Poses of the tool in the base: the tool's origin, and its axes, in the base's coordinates. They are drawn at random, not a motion.
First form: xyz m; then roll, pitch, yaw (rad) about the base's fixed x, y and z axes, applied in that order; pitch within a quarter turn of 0, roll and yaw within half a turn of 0.
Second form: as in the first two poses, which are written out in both.
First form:
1: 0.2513 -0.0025 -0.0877 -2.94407 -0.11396 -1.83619
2: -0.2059 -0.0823 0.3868 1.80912 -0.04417 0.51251
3: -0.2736 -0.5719 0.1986 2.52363 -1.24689 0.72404
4: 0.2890 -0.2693 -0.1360 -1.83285 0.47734 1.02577
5: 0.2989 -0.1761 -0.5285 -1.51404 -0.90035 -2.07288
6: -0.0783 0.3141 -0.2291 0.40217 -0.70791 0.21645
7: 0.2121 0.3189 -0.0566 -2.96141 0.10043 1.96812
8: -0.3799 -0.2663 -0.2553 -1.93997 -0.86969 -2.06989
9: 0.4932 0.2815 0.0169 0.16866 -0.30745 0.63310
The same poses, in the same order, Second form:
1: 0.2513 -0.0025 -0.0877 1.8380 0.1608 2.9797
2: -0.2059 -0.0823 0.3868 -0.0898 0.5070 1.8440
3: -0.2736 -0.5719 0.1986 -0.4941 1.2965 -2.8502
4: 0.2890 -0.2693 -0.1360 0.0185 -1.0922 -2.0939
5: 0.2989 -0.1761 -0.5285 2.3119 1.1119 1.4911
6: -0.0783 0.3141 -0.2291 0.5414 -0.5240 0.6310
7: 0.2121 0.3189 -0.0566 -1.9694 -0.1274 2.9793
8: -0.3799 -0.2663 -0.2553 2.0096 0.7572 1.8968
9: 0.4932 0.2815 0.0169 0.6822 -0.1417 0.3205
